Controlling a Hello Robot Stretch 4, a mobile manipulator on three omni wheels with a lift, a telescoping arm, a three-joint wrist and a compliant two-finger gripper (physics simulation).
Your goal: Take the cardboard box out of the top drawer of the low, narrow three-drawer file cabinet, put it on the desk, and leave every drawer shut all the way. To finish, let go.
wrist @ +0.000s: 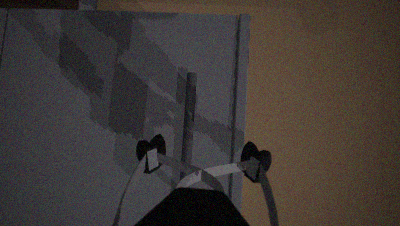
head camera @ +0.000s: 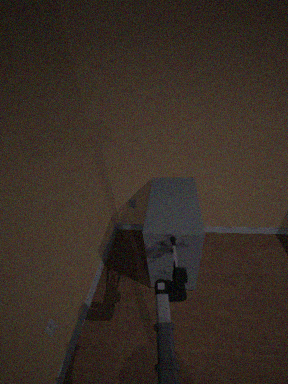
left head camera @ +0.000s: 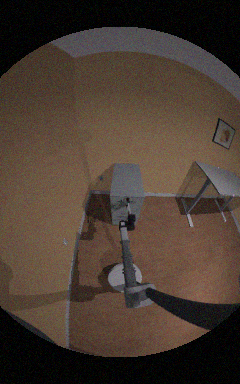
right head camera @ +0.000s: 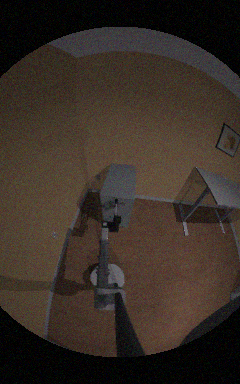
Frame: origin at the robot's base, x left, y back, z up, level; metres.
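Where they show: gripper, fingertip midpoint: [wrist: 203, 150] [head camera: 172, 242] [left head camera: 126, 200] [right head camera: 115, 201]; robot's base, origin of the base link: [left head camera: 123, 276].
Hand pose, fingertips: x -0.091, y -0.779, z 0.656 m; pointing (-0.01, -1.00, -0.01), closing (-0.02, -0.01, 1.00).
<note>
Things, the pixels of their top centre, and the offset from my fingertips. "*": a spot on its surface instead. Level surfaces: height alone.
- grey file cabinet, surface spot: [head camera: 175, 205] [right head camera: 121, 180] * dz +0.054, dx -0.061, dy -0.291 m
- dark bar handle, surface spot: [wrist: 189, 110] * dz -0.019, dx +0.047, dy +0.003 m
- desk, its level: dz +0.267 m
- Wooden floor, its level: dz -0.683 m
The grey file cabinet [head camera: 175, 205] [left head camera: 126, 177] [right head camera: 121, 179] stands against the wall near the corner; its front [wrist: 50, 150] fills the left of the wrist view. No drawer is seen standing out. A dark bar handle [wrist: 189, 110] shows on the front. My gripper [head camera: 173, 242] [left head camera: 128, 201] [right head camera: 116, 202] [wrist: 203, 150] is open and empty at the upper part of the front, its fingertips on either side of the handle's line and apart from it. The desk [left head camera: 217, 179] [right head camera: 217, 186] stands at the right. The cardboard box does not show.
A wall with a white baseboard [head camera: 245, 230] runs behind the cabinet, and another wall [left head camera: 35, 200] is close on the left. A framed picture [left head camera: 224, 134] [right head camera: 228, 140] hangs above the desk. Wooden floor [left head camera: 170, 260] lies between my base and the desk.
</note>
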